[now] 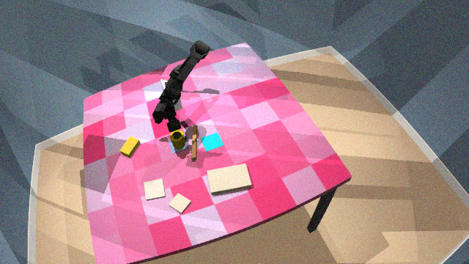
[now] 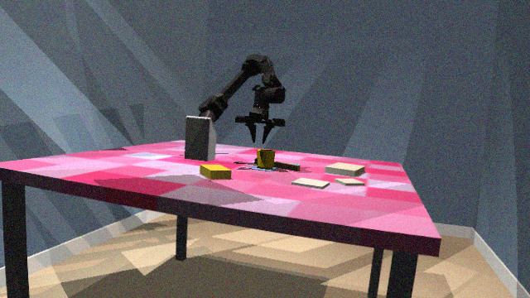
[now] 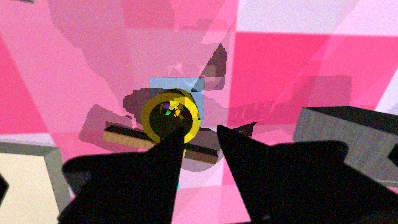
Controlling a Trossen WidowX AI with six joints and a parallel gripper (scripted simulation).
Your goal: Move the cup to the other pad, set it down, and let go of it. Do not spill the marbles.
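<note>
My gripper tip is now 60 mm above the dark yellow cup and 30 mm short of it. The rest, counted from my gripper tip: wooden bar 100 mm below, 90 mm to the left, 50 mm ahead; light blue pad 100 mm below, 30 mm ahead; teal pad 170 mm to the left, 100 mm below, 60 mm ahead.
</note>
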